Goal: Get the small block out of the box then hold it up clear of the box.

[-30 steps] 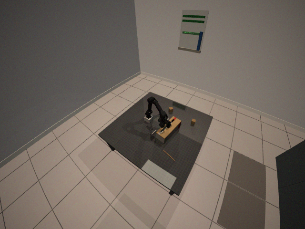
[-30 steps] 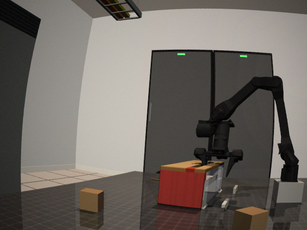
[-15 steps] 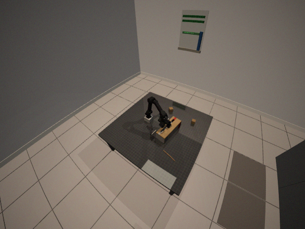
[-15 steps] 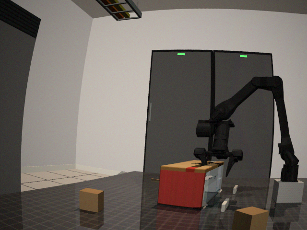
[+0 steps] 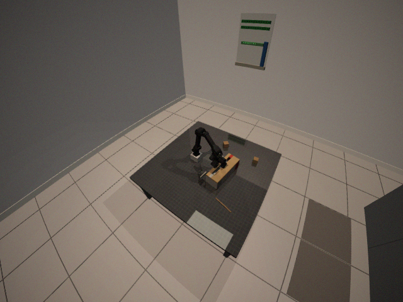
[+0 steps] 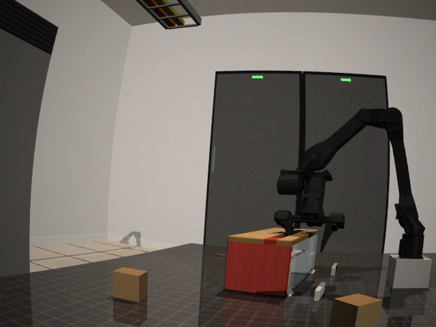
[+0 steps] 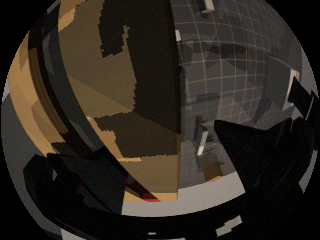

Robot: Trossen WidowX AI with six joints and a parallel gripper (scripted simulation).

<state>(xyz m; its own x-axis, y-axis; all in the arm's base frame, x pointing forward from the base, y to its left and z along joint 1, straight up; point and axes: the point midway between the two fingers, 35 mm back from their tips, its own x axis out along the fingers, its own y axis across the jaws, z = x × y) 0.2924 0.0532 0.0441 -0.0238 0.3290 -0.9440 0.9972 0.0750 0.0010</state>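
My gripper tip is now 4 cm short of the box, 2 cm to the left of it and 2 cm above it. Round my gripper tip: thin wooden stick 31 cm ahead, 28 cm to the right, 8 cm below.
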